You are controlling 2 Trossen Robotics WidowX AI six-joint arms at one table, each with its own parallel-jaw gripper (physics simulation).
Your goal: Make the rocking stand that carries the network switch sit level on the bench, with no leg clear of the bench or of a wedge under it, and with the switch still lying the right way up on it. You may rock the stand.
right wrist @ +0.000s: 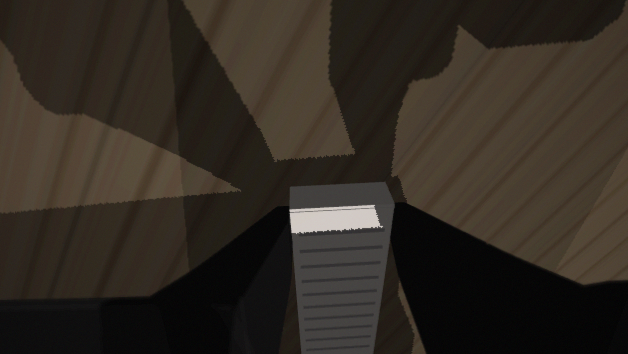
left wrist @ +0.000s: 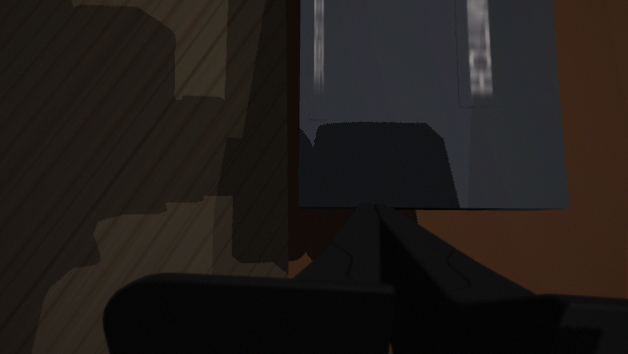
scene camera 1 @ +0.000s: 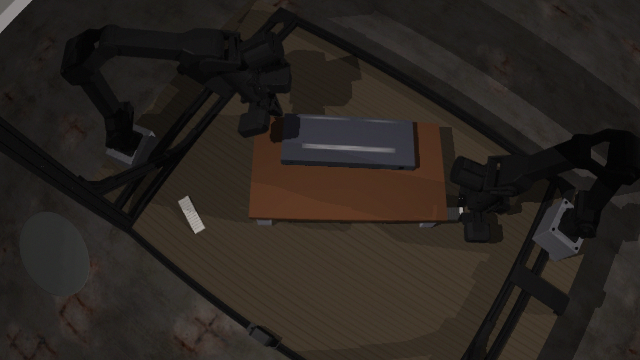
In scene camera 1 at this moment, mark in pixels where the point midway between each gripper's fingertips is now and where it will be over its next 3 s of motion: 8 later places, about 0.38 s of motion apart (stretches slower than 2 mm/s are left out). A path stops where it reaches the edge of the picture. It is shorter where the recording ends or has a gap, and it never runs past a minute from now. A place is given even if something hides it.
The left gripper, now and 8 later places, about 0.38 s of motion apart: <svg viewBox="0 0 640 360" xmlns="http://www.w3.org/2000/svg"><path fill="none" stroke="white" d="M281 115L276 110L273 137L267 162L261 199L261 200L264 204L266 206L266 206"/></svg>
The right gripper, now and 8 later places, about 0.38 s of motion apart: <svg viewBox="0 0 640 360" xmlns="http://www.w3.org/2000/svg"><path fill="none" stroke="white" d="M459 213L463 213L462 191L461 176L459 152L459 152L458 153L456 153L455 152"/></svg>
